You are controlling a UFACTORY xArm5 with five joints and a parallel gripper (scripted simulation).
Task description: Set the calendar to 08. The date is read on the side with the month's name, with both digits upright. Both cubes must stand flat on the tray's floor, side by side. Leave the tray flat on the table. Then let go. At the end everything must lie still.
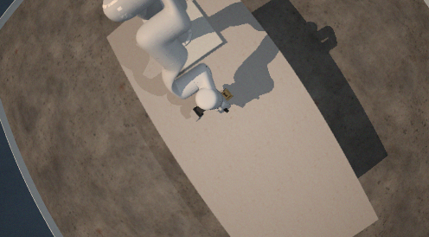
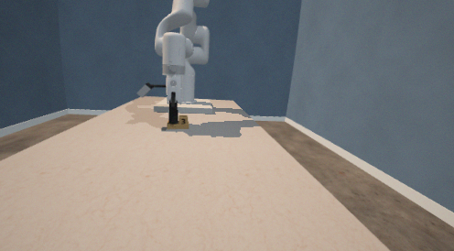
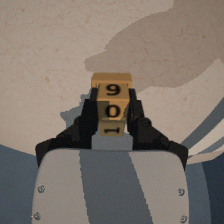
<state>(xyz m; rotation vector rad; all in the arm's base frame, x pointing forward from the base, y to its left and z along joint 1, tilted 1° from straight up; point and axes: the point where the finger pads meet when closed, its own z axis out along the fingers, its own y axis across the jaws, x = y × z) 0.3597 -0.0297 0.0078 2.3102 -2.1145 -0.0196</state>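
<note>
The wooden calendar tray is 3 cm below my hand and 2 cm to the left of it.
</note>
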